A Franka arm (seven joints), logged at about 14 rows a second.
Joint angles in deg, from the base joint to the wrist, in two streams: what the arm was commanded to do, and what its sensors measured. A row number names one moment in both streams.
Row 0, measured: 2.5, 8.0, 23.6, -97.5, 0.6, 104.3, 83.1
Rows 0 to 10, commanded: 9.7, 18.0, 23.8, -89.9, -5.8, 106.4, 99.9; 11.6, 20.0, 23.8, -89.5, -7.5, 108.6, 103.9; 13.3, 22.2, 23.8, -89.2, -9.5, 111.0, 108.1; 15.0, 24.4, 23.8, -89.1, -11.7, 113.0, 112.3; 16.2, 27.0, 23.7, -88.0, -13.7, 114.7, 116.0; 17.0, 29.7, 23.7, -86.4, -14.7, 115.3, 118.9; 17.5, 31.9, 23.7, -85.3, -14.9, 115.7, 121.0; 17.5, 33.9, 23.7, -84.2, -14.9, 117.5, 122.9; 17.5, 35.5, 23.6, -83.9, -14.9, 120.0, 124.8; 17.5, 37.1, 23.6, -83.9, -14.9, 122.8, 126.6; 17.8, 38.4, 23.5, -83.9, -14.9, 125.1, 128.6
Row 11, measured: 17.4, 33.0, 23.3, -87.9, -13.1, 121.0, 123.1
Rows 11 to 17, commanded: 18.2, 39.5, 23.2, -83.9, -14.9, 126.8, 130.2; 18.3, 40.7, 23.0, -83.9, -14.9, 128.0, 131.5; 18.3, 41.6, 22.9, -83.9, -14.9, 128.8, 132.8; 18.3, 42.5, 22.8, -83.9, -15.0, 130.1, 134.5; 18.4, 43.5, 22.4, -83.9, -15.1, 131.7, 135.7; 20.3, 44.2, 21.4, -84.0, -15.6, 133.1, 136.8; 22.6, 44.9, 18.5, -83.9, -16.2, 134.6, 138.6
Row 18, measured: 18.1, 41.5, 22.3, -86.7, -13.4, 131.6, 133.3
